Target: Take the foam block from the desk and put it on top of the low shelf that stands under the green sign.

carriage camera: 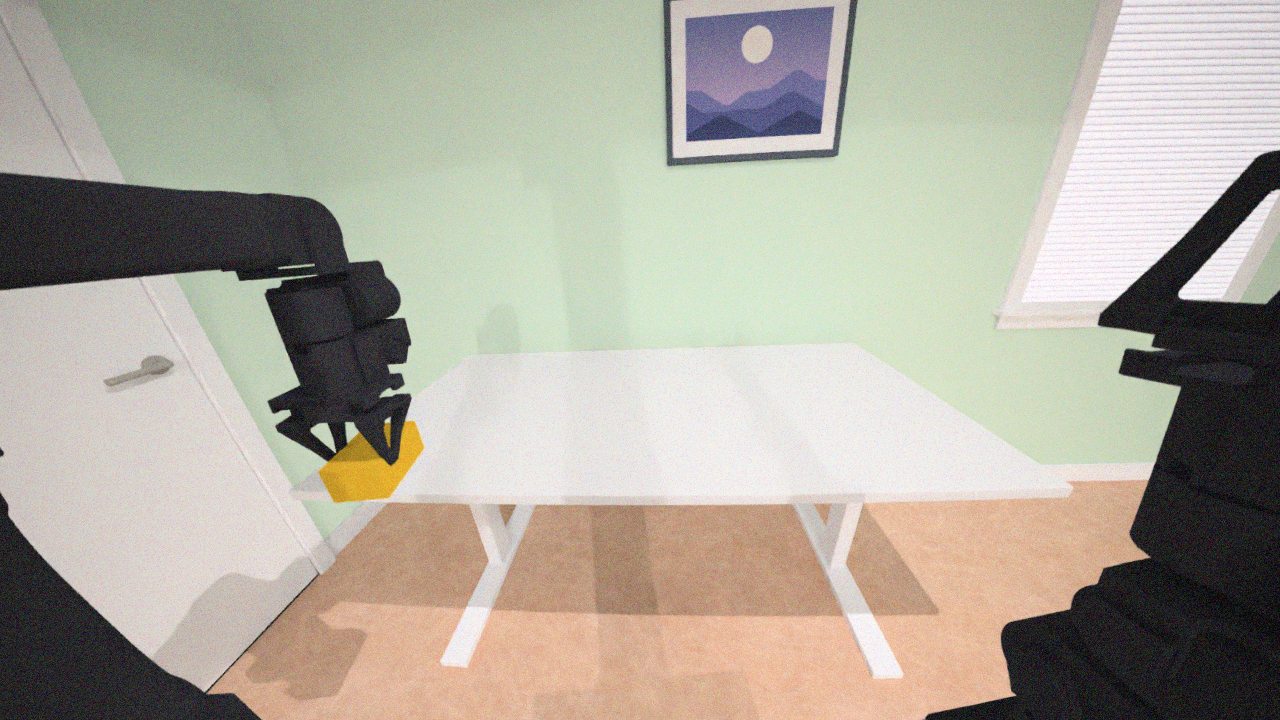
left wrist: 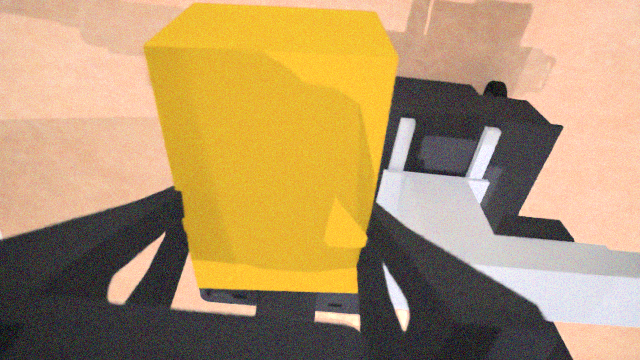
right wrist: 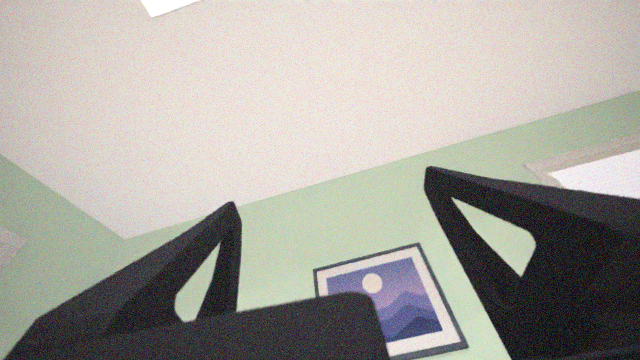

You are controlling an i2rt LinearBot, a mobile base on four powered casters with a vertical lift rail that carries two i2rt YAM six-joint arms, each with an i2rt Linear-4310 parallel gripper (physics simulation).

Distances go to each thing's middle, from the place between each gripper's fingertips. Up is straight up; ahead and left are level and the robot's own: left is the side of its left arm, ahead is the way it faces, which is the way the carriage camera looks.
Right now the yellow foam block point(carriage camera: 356, 473) is 20 mm ahead of my left hand and 10 mm below it. From my left hand the other things lie so: framed moon picture point(carriage camera: 739, 88): 890 mm ahead, 780 mm to the right, 630 mm above.
I see the yellow foam block 62 cm to the left of my right hand, 27 cm below it and 23 cm ahead of it. The rest, counted from my right hand: framed moon picture 110 cm ahead, 37 cm above, 16 cm to the right.
